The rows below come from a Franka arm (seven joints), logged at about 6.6 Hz.
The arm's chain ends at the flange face. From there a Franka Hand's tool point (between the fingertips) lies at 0.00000 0.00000 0.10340 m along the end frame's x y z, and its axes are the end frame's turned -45 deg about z.
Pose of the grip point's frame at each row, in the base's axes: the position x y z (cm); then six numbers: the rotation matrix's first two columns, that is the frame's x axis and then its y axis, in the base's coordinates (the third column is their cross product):
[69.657, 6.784, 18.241, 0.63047, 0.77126, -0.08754, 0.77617, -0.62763, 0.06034]
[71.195, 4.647, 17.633, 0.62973, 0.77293, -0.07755, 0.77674, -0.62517, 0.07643]
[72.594, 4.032, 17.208, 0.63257, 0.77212, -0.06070, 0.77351, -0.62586, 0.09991]
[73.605, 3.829, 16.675, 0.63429, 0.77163, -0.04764, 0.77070, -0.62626, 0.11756]
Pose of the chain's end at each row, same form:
[69.744, 7.880, 28.522, 0.99464, 0.10156, -0.01923, 0.10303, -0.98916, 0.10457]
[71.085, 5.768, 27.912, 0.99452, 0.10448, -0.00079, 0.10395, -0.98861, 0.10888]
[72.189, 5.171, 27.477, 0.99425, 0.10342, 0.02773, 0.09966, -0.98852, 0.11357]
[72.976, 4.980, 26.932, 0.99348, 0.10279, 0.04944, 0.09646, -0.98846, 0.11681]

